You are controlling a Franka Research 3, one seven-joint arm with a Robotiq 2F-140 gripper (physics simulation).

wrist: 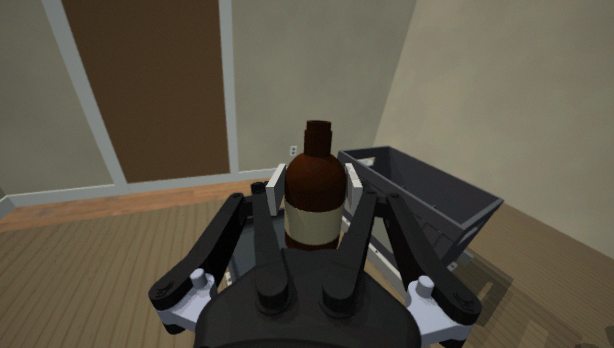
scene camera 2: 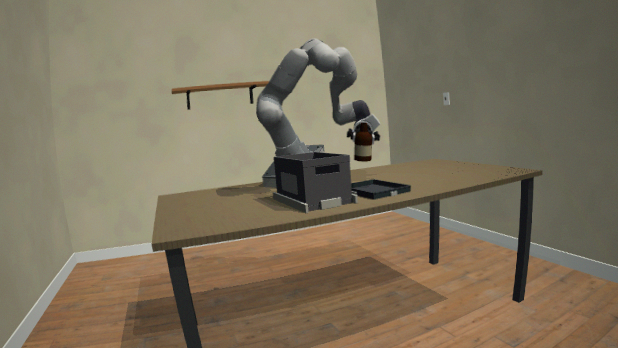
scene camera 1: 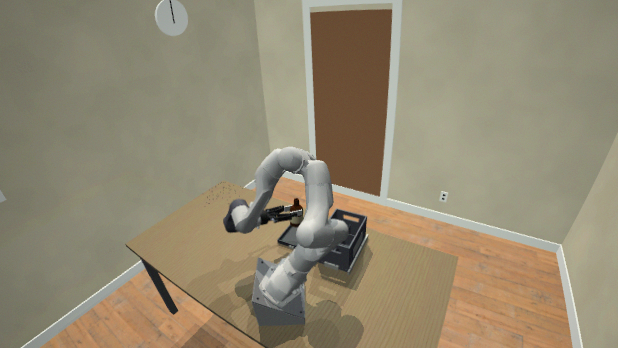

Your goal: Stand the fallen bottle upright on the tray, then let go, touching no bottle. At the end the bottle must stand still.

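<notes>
The brown bottle (scene camera 1: 296, 212) (scene camera 2: 363, 142) (wrist: 314, 195) with a cream label is upright, neck up, in the air above the tray. My gripper (scene camera 1: 295, 212) (scene camera 2: 363, 136) (wrist: 315, 174) is about level and shut on the bottle, with one light pad on each side of its upper body. The dark shallow tray (scene camera 1: 285, 243) (scene camera 2: 404, 189) (wrist: 243, 255) lies on the table below. A gap shows between the bottle's base and the tray in scene camera 2. The bottle and fingers hide part of the tray in the wrist view.
A dark grey crate (scene camera 1: 340, 257) (scene camera 2: 327, 182) (wrist: 425, 200) with a light frame around its base stands right beside the tray, and its walls rise well above the tray rim. Both rest on the wooden table (scene camera 1: 410, 280) (scene camera 2: 215, 215) (wrist: 125, 270), with the arm's base on the other side.
</notes>
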